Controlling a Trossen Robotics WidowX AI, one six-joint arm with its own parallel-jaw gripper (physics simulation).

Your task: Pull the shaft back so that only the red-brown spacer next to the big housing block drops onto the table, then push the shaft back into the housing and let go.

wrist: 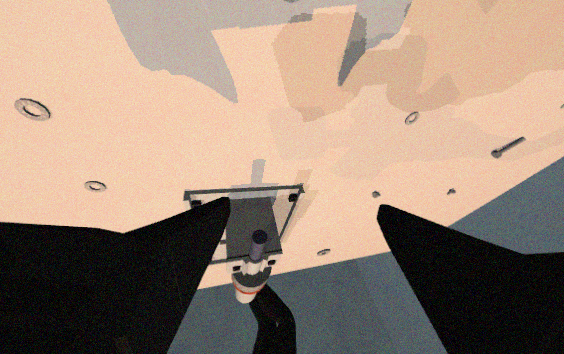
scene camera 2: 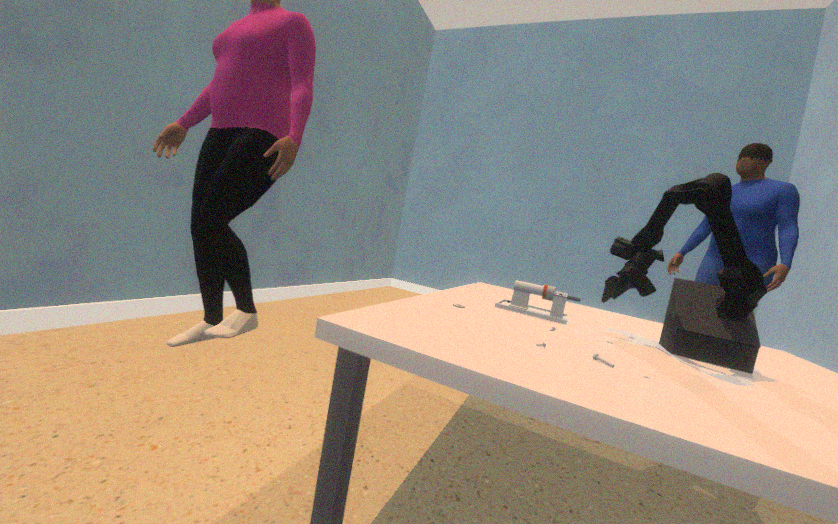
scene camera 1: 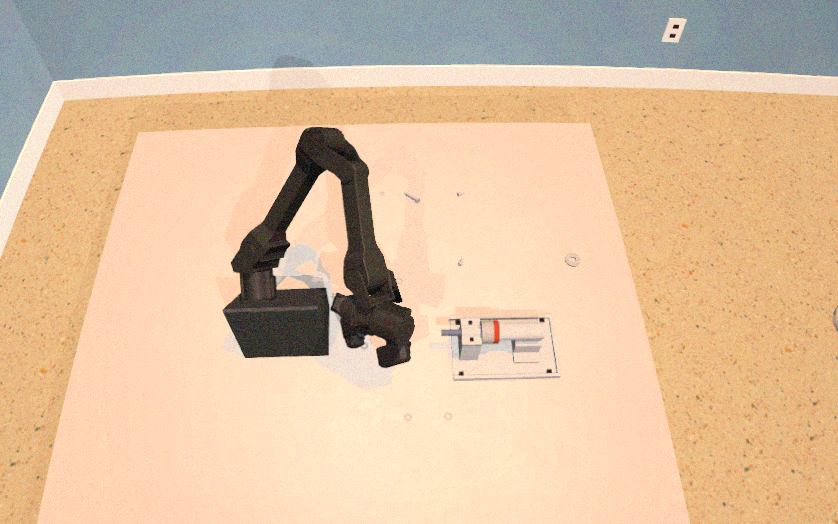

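Seen in the pictures: gripper, fingertip midpoint: (wrist: 303,207) (scene camera 2: 607,300); arm's base, link origin: (scene camera 2: 730,310) (scene camera 1: 258,299).
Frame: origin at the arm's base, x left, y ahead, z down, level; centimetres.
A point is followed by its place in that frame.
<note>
The dark shaft (scene camera 1: 449,332) @(z 5.9, x -5.1, y 39.0 cm) (scene camera 2: 572,298) @(z 6.6, x -4.1, y 39.9 cm) (wrist: 259,236) @(z 6.6, x -4.8, y 37.4 cm) sticks out of the upright block (scene camera 1: 469,350) @(z 9.0, x -7.8, y 43.3 cm) (scene camera 2: 558,306) @(z 10.0, x -1.8, y 43.5 cm) (wrist: 252,217) @(z 11.0, x -4.6, y 41.6 cm) at one end of the fixture. Beyond this block is a short pale section, then a red-brown ring (scene camera 1: 496,331) @(z 4.4, x -5.9, y 48.6 cm) (scene camera 2: 545,291) @(z 6.1, x -2.5, y 48.4 cm) between it and the long white cylinder (scene camera 1: 522,329) (scene camera 2: 527,287). The ring is up on the shaft line, and its red edge shows in the wrist view. My gripper (wrist: 303,207) @(z 4.7, x -3.3, y 29.9 cm) is wide open and empty, back from the shaft's free end and higher than it. The shaft inside the parts is hidden.
The fixture's base plate (scene camera 1: 506,375) lies on the pale table (scene camera 1: 525,463) @(z 14.6, x -30.7, y 53.5 cm). A bolt (scene camera 1: 412,197) @(z 13.8, x 37.6, y 32.5 cm) (scene camera 2: 603,360) @(z 13.9, x 38.2, y 32.4 cm) (wrist: 509,146) @(z 13.9, x 37.7, y 32.1 cm), a large washer (scene camera 1: 572,259) @(z 13.9, x 17.6, y 70.3 cm) (scene camera 2: 458,305) @(z 14.0, x 19.6, y 70.6 cm) and several small rings and screws lie around it. Two people stand beyond the table in the second scene view.
</note>
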